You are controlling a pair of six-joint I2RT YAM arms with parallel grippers.
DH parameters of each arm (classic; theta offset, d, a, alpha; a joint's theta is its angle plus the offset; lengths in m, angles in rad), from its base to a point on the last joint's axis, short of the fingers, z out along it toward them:
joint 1: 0 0.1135 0.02 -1.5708
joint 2: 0 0 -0.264 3.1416
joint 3: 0.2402 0 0.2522 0
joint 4: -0.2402 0 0.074 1.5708
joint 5: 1.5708 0 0 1.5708
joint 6: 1.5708 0.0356 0 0
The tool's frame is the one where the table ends.
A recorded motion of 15 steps. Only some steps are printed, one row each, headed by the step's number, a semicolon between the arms.
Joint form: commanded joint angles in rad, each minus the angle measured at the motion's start. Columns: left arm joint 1, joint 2, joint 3, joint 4, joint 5, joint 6; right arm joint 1, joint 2, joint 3, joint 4, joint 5, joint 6.
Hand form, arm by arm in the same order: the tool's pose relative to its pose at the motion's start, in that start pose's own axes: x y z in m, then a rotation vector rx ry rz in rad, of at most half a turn. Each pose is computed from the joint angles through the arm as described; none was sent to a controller.
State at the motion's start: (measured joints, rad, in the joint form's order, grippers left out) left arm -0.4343 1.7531 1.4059 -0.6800 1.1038 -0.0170; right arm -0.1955 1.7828 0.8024 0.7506 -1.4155 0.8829
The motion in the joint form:
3: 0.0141 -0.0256 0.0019 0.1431 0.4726 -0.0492; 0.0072 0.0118 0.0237 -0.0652 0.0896 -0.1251
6: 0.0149 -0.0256 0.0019 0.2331 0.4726 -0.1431; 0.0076 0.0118 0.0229 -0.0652 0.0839 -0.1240
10: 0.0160 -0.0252 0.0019 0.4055 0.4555 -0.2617; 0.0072 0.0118 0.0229 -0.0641 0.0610 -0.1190
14: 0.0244 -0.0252 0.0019 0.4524 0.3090 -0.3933; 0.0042 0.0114 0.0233 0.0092 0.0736 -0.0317
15: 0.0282 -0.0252 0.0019 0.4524 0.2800 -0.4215; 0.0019 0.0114 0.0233 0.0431 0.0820 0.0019
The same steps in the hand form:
3: -0.0115 -0.0238 -0.0133 0.4646 -0.0313 0.1166; -0.0042 -0.0058 0.0030 0.0654 -0.0520 -0.0731
6: -0.0180 -0.0250 -0.0143 0.4641 -0.0305 0.1128; -0.0038 -0.0058 0.0031 0.0613 -0.0475 -0.0713
10: -0.0302 -0.0282 -0.0164 0.4465 -0.0488 0.1636; -0.0033 -0.0052 0.0030 0.0452 -0.0317 -0.0672
14: -0.0360 -0.0237 -0.0183 0.3114 -0.0994 0.0627; -0.0079 -0.0008 0.0020 0.0426 -0.0550 -0.0526
15: -0.0366 -0.0221 -0.0193 0.2847 -0.1107 0.0306; -0.0100 0.0011 0.0012 0.0428 -0.0685 -0.0521

